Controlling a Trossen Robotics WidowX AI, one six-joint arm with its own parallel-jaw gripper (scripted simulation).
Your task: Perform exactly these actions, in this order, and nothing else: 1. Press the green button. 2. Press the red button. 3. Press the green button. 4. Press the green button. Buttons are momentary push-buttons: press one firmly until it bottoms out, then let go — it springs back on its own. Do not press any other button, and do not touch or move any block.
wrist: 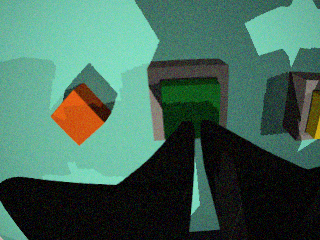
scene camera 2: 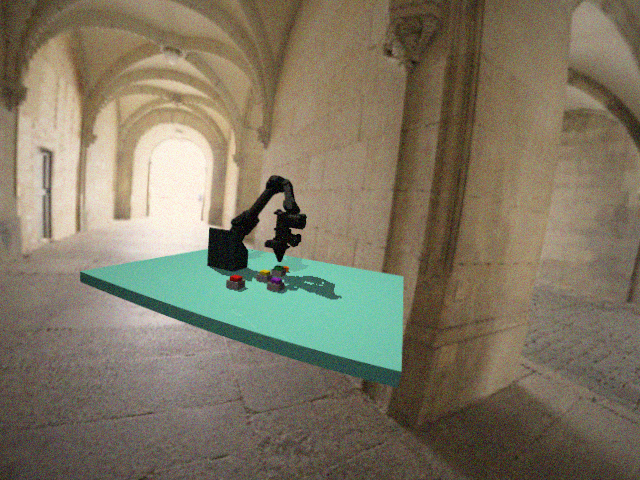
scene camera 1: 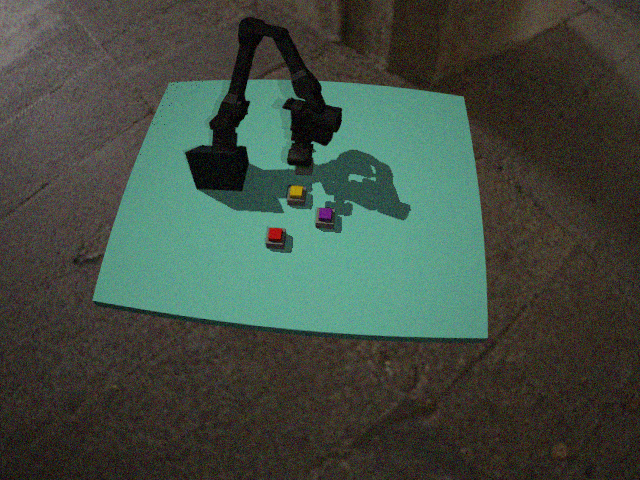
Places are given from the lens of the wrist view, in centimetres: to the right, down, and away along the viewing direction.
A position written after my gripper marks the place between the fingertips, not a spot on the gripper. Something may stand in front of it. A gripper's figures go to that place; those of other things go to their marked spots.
my gripper [wrist: 196,129]: 2, 0, 10
orange block [wrist: 80,115]: -6, 0, 14
green button [wrist: 195,100]: 2, -1, 11
The marked spots on the green button and the orange block are 8 cm apart.
